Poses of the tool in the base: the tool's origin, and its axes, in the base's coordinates. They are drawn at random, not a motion.
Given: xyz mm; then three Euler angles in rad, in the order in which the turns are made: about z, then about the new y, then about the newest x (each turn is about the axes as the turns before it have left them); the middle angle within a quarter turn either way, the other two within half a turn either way.
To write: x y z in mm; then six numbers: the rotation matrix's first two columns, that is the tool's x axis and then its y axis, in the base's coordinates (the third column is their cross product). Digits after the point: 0 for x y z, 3 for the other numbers.
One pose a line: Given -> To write
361, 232, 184, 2.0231, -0.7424, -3.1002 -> 361, 232, 184, -0.322, 0.663, 0.676, 0.886, 0.462, -0.030
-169, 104, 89, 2.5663, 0.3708, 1.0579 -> -169, 104, 89, -0.782, 0.507, -0.362, -0.532, -0.240, 0.812
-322, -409, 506, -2.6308, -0.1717, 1.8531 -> -322, -409, 506, -0.860, -0.482, 0.171, 0.007, 0.323, 0.946
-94, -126, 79, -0.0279, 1.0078, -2.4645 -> -94, -126, 79, 0.534, -0.015, -0.846, -0.551, -0.764, -0.334
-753, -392, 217, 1.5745, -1.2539, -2.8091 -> -753, -392, 217, -0.001, 0.312, 0.950, 0.944, 0.314, -0.102
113, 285, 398, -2.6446, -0.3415, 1.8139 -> 113, 285, 398, -0.828, -0.449, 0.335, 0.171, 0.367, 0.915
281, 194, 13, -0.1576, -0.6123, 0.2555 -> 281, 194, 13, 0.808, -0.128, 0.575, 0.008, 0.978, 0.207
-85, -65, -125, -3.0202, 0.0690, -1.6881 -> -85, -65, -125, -0.990, -0.121, -0.069, 0.054, 0.124, -0.991
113, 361, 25, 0.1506, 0.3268, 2.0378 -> 113, 361, 25, 0.936, 0.142, -0.321, 0.351, -0.402, 0.846
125, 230, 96, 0.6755, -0.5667, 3.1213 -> 125, 230, 96, 0.658, 0.528, 0.537, 0.617, -0.787, 0.017
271, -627, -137, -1.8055, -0.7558, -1.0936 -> 271, -627, -137, -0.169, -0.708, 0.686, 0.305, -0.699, -0.646
